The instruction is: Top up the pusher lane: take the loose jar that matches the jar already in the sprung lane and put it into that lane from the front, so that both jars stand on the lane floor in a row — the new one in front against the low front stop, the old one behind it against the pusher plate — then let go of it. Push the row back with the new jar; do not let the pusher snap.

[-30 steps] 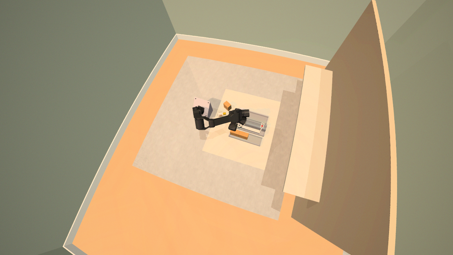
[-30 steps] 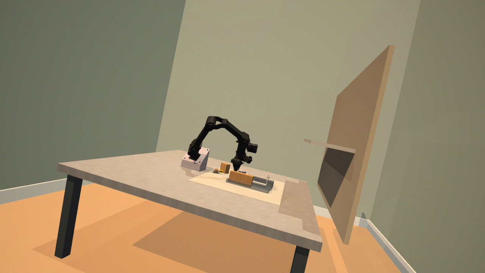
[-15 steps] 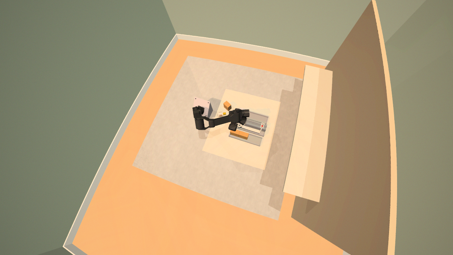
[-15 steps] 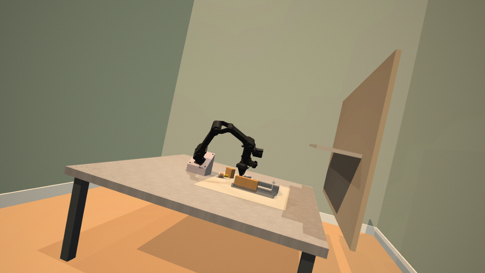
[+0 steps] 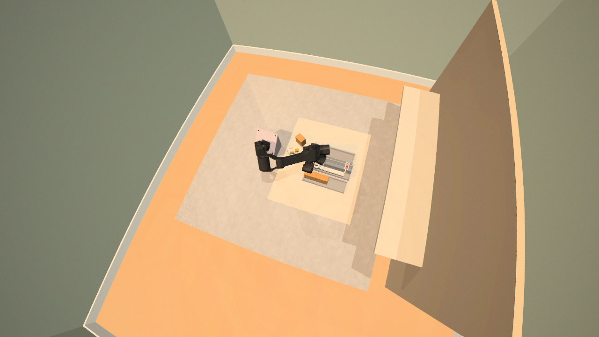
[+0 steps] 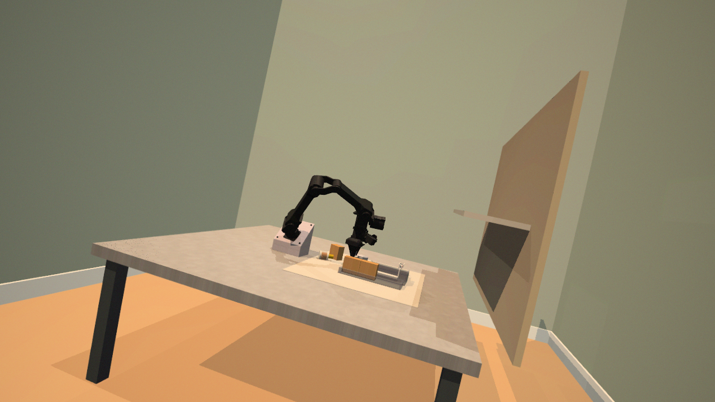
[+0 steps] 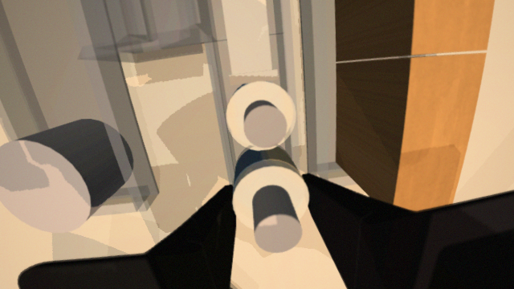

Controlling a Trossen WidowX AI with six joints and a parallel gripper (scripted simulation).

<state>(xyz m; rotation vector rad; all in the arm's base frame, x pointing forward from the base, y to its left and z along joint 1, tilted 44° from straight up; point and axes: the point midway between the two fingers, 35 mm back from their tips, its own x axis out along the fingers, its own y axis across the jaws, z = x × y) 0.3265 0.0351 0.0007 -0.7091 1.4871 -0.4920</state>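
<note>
Right now the grey lid is 13 cm to the left of my gripper tip and 3 cm below it. Also, from my gripper tip: grey lane rack 14 cm ahead, 4 cm to the left, 4 cm below.
</note>
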